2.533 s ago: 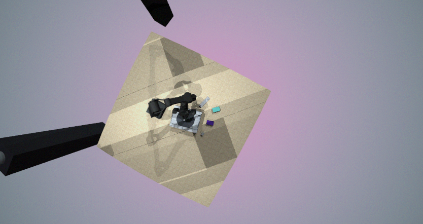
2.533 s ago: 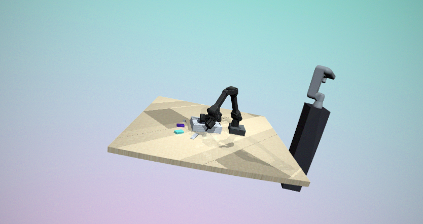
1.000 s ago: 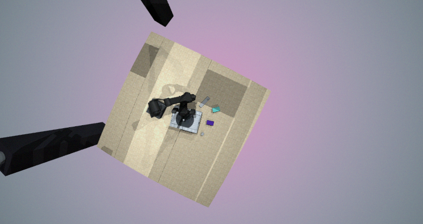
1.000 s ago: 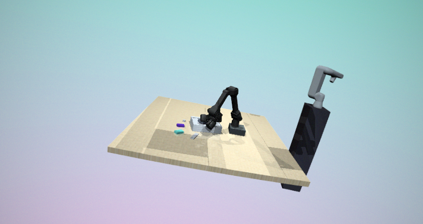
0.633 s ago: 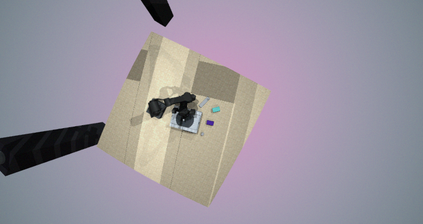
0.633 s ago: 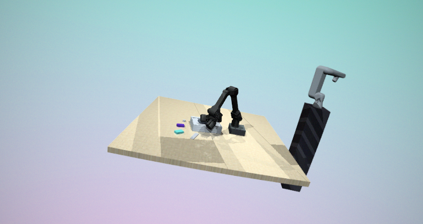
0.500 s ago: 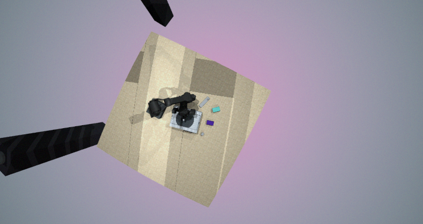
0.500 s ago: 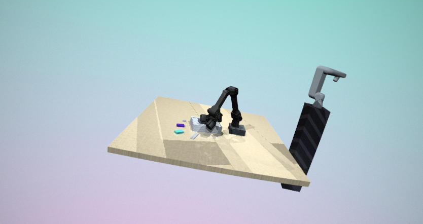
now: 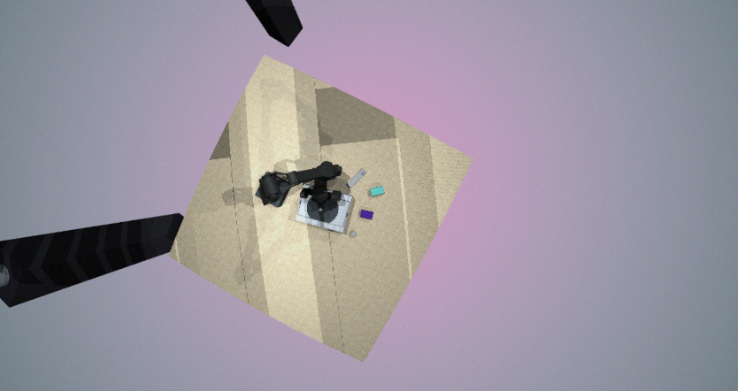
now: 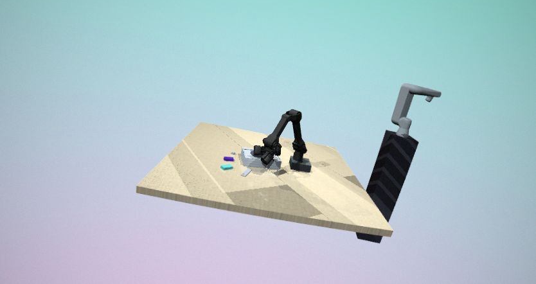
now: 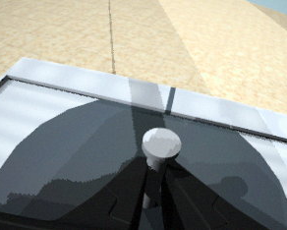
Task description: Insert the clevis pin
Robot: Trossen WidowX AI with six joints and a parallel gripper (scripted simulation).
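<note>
The steel clevis pin lies 1 cm below my gripper tip. The rest, counted from my gripper tip: small grey piece 20 cm ahead, 3 cm to the right, 7 cm below; steel tray 1 cm to the left, 4 cm below; dark aluminium disc 2 cm below.
</note>
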